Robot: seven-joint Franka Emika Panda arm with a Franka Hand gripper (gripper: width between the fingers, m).
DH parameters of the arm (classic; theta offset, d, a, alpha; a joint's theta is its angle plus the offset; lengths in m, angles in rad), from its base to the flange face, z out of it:
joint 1: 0 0.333 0 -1.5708
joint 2: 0 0 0 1.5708
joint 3: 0 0.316 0.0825 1.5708
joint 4: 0 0 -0.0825 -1.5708
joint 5: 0 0.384 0 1.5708
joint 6: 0 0 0.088 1.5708
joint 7: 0 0.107 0 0
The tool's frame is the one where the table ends.
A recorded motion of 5 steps. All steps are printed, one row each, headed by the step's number.
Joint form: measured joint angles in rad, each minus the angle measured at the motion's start. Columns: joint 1, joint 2, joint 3, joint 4, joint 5, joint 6, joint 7.
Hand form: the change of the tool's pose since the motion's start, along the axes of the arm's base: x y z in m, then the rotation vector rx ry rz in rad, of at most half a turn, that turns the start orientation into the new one. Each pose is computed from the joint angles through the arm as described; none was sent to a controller.
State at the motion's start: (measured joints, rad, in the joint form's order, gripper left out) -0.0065 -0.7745 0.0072 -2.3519 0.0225 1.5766 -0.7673
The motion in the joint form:
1: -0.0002 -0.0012 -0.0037 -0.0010 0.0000 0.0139 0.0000
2: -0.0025 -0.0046 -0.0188 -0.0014 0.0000 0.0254 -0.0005
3: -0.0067 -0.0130 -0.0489 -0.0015 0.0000 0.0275 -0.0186
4: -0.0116 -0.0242 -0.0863 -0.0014 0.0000 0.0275 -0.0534
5: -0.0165 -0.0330 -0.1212 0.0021 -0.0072 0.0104 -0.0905
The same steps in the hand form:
1: 0.0011 -0.0016 0.0011 0.0025 -0.0141 -0.0031
2: 0.0014 -0.0084 0.0031 0.0129 -0.0287 -0.0160
3: -0.0009 -0.0219 0.0056 0.0334 -0.0400 -0.0238
4: -0.0048 -0.0384 0.0085 0.0584 -0.0535 -0.0205
5: -0.0103 -0.0545 0.0103 0.0756 -0.0514 -0.0121

